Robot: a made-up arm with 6 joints. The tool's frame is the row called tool. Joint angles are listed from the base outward.
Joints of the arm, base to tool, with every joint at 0 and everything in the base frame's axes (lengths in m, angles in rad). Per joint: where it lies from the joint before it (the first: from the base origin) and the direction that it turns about. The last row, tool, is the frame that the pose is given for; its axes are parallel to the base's.
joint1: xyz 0 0 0.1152 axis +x
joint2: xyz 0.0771 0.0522 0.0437 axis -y
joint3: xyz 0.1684 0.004 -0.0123 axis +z
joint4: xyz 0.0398 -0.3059 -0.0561 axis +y
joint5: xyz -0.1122 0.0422 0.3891 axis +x
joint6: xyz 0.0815 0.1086 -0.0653 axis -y
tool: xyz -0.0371 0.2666 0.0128
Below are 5 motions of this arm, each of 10 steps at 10 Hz.
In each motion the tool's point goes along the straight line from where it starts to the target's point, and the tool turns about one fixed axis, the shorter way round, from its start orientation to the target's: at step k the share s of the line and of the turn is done. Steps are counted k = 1, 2, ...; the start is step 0. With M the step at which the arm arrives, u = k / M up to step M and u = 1 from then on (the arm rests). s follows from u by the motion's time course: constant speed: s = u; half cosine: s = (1 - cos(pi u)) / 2; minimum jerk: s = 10 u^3 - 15 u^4 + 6 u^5.
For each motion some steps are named. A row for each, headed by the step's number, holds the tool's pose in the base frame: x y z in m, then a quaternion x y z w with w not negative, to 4 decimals.
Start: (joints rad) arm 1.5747 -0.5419 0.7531 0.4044 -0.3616 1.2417
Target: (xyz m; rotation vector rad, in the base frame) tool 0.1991 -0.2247 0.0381 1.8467 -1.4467 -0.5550
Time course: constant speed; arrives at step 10
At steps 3, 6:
3: 0.2552 -0.0999 0.1847 0.7363 -0.4843 0.0521 0.4698
6: 0.2311 -0.1534 0.1219 0.7355 -0.5228 -0.0632 0.4263

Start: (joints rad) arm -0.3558 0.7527 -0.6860 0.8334 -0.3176 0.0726
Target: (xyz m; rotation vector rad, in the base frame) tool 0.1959 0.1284 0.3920 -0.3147 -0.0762 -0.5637
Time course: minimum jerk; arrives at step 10
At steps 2, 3, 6, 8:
2: 0.2320 0.1424 0.4519 -0.0968 -0.0037 -0.2360 0.9669
3: 0.2280 0.1408 0.4452 -0.1033 -0.0075 -0.2407 0.9651
6: 0.2081 0.1331 0.4122 -0.1352 -0.0261 -0.2633 0.9548
8: 0.1981 0.1293 0.3957 -0.1511 -0.0354 -0.2744 0.9490

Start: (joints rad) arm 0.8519 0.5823 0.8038 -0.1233 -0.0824 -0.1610
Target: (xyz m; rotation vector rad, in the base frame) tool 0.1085 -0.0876 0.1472 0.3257 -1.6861 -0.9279
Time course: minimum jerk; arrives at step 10
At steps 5, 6, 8, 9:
5: 0.0488 -0.1155 0.2501 0.1965 -0.5962 -0.0963 0.7724
6: 0.0706 -0.1053 0.2125 0.1783 -0.6515 -0.2091 0.7072
8: 0.1016 -0.0908 0.1591 0.1462 -0.7070 -0.3615 0.5900
9: 0.1075 -0.0881 0.1490 0.1394 -0.7143 -0.3890 0.5648

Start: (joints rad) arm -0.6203 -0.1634 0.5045 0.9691 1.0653 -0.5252
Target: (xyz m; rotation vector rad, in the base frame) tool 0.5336 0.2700 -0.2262 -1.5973 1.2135 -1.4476
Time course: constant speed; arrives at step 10
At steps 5, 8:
5: 0.6837 0.3415 -0.0197 -0.2635 0.6630 -0.4275 0.5552
8: 0.5936 0.2986 -0.1436 -0.4842 0.5592 -0.5168 0.4311

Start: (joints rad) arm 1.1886 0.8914 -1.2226 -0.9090 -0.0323 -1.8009
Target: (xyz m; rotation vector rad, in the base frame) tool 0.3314 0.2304 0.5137 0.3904 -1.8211 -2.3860
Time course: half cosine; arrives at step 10
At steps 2, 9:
2: 0.1142 -0.1036 0.5136 0.8108 0.1273 -0.3963 0.4114
9: 0.3255 0.2214 0.5137 0.1553 -0.5883 -0.7904 0.0709

